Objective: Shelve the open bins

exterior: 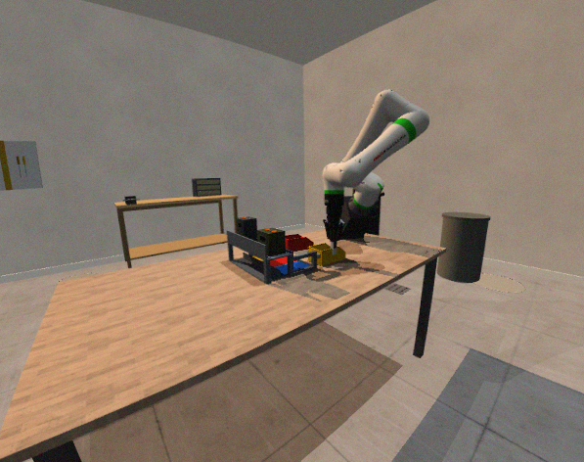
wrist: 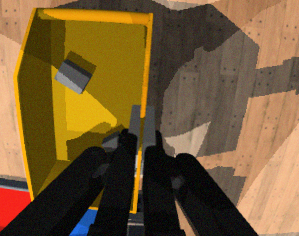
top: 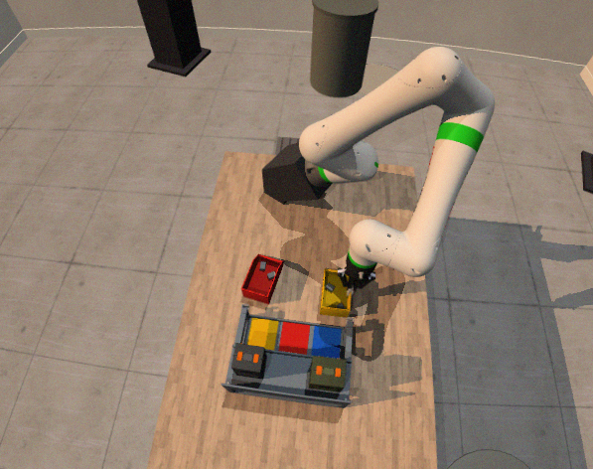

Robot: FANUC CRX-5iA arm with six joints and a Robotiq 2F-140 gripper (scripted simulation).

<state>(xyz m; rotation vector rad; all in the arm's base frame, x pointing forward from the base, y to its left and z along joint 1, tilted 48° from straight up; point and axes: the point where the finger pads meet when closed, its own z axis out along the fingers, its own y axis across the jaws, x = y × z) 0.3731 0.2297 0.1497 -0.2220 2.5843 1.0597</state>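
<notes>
Right now the yellow bin is 10 mm ahead of my hand, 50 mm to the right of it and 40 mm below it. Also, from my hand: blue-marked place 230 mm ahead, 70 mm below; then red bin 70 mm ahead, 310 mm to the right, 40 mm below; then red mark 260 mm ahead, 110 mm to the right, 70 mm below.
</notes>
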